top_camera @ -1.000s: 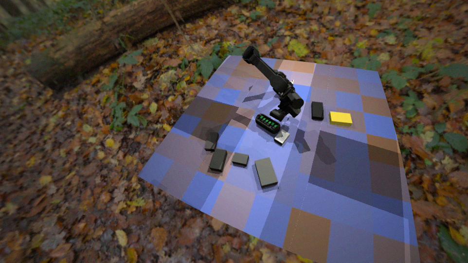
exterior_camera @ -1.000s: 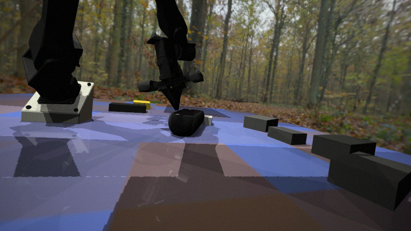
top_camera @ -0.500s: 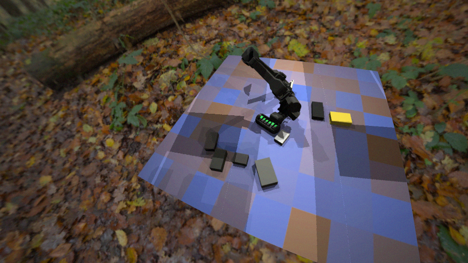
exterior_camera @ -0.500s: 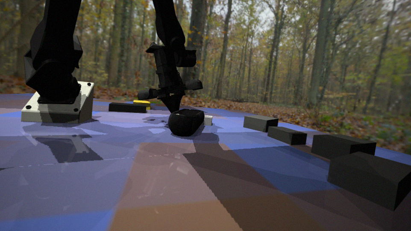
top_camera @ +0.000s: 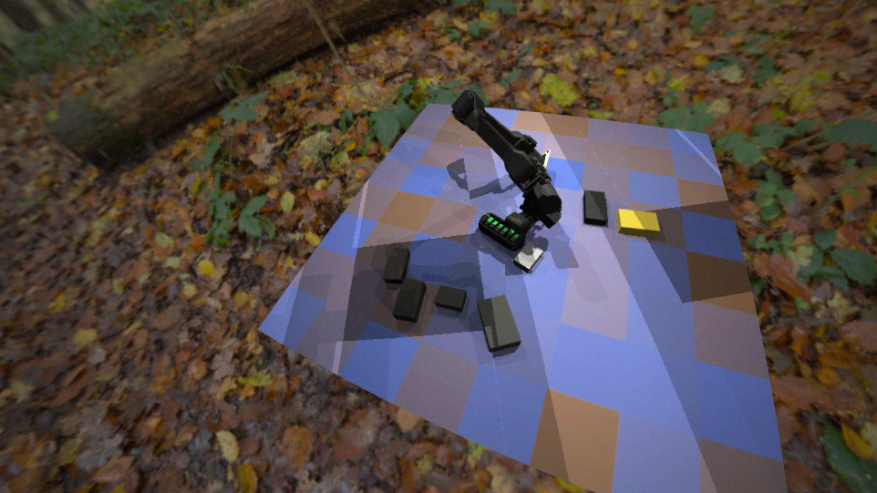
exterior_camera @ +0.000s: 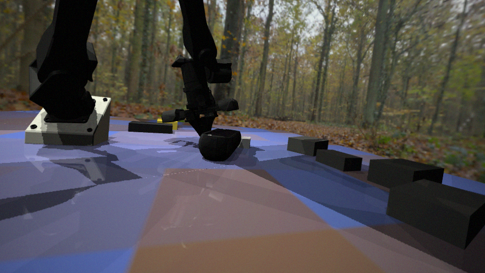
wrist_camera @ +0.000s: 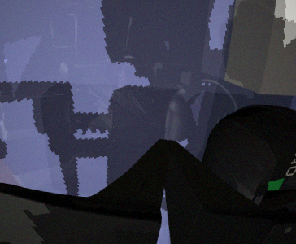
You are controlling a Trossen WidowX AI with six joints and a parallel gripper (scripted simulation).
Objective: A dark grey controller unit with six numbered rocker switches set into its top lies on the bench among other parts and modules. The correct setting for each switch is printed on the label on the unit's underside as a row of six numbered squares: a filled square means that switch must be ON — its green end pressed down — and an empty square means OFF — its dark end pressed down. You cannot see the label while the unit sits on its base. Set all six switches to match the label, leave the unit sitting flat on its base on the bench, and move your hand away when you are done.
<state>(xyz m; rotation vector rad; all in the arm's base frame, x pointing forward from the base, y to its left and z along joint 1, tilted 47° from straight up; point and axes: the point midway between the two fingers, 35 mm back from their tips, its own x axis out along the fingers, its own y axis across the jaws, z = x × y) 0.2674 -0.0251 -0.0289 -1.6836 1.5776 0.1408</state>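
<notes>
The white block lies 9 cm ahead of my gripper tip, 3 cm to the left of it and 1 cm above it. From my gripper tip the other things lie so: dark block (16 cm behind, 21 cm to the left, 1 cm above); yellow block (12 cm behind, 34 cm to the left, 1 cm above).
</notes>
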